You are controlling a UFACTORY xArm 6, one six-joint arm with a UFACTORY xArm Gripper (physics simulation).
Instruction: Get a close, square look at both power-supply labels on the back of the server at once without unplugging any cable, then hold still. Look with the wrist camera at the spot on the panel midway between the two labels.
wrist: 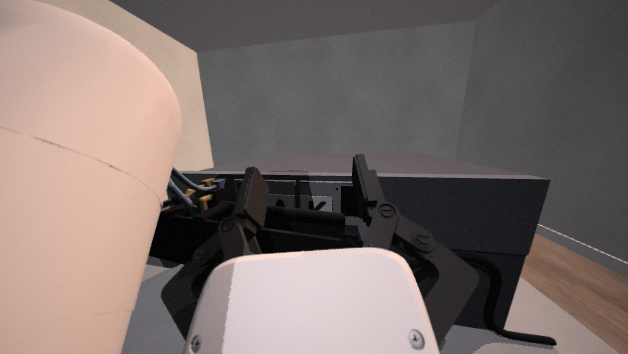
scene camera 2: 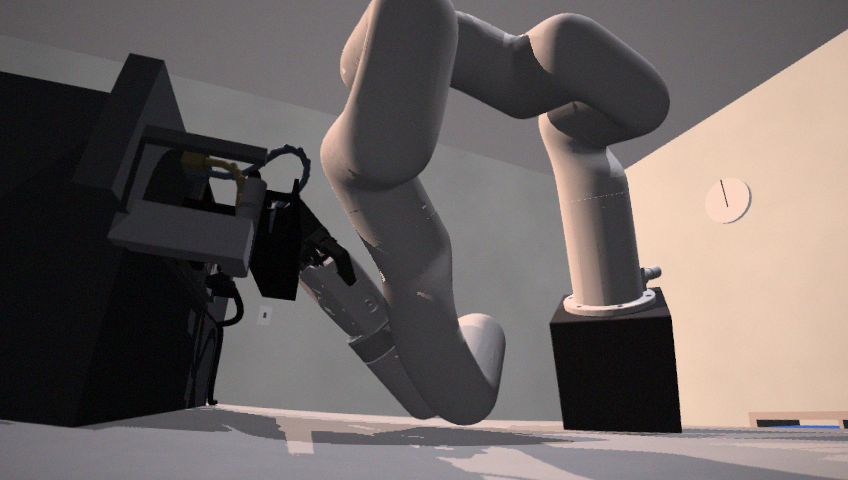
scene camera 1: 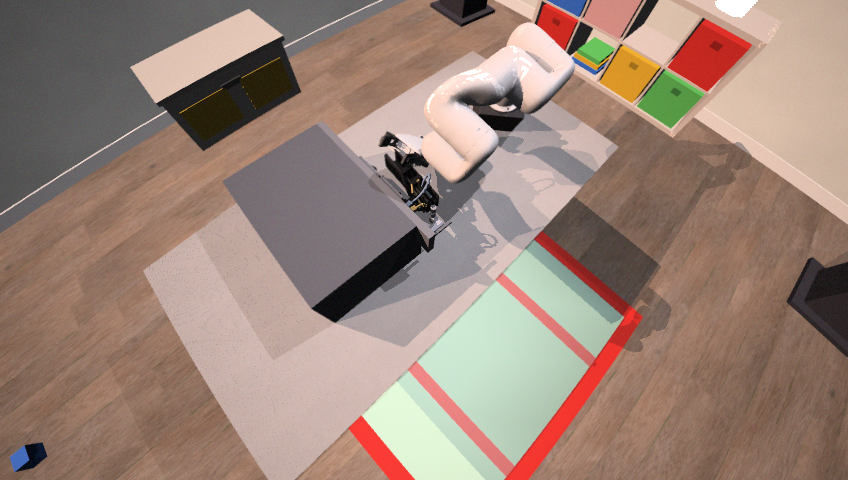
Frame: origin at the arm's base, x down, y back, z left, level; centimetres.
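Seen in the pictures: gripper, between the fingertips: (wrist: 306, 171) (scene camera 1: 392, 150); arm's base, origin of its link: (scene camera 2: 609, 303).
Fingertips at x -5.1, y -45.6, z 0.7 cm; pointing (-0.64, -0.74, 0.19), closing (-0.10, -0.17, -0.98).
Offsets run from my fingertips to a thing's top centre. "*": to the spot under its first point.
The grey server {dy -19.9, dx +1.9, dz -1.0 cm} (scene camera 1: 321, 208) (scene camera 2: 47, 249) (wrist: 450, 210) lies with its back panel toward the arm. In the wrist view, the label with a letter A {* dy -6.0, dx +5.4, dz +5.3 cm} (wrist: 281, 203) and the label with a letter K {* dy -6.2, dx +5.3, dz -0.4 cm} (wrist: 325, 204) show between my fingers. The panel is seen at a slant, tilted in the picture. A dark bar crosses below the letters and covers their lower parts; the left finger stands close to the A label. My gripper (scene camera 1: 385, 149) (wrist: 306, 171) is open and empty, near the back panel. In scene camera 2 its fingertips are partly hidden behind a black box.
Blue cables {* dy +2.3, dx -0.4, dz +12.8 cm} (scene camera 2: 306, 160) (wrist: 182, 195) and yellow cables (scene camera 2: 236, 172) (wrist: 203, 202) bunch left of the labels in the wrist view. A black cable (scene camera 2: 238, 306) (wrist: 495, 290) hangs at the right there. A grey bracket {* dy -3.2, dx +11.2, dz +21.8 cm} (scene camera 2: 184, 231) and black box {dy +0.5, dx +2.1, dz +7.9 cm} (scene camera 2: 276, 249) stick out behind the server.
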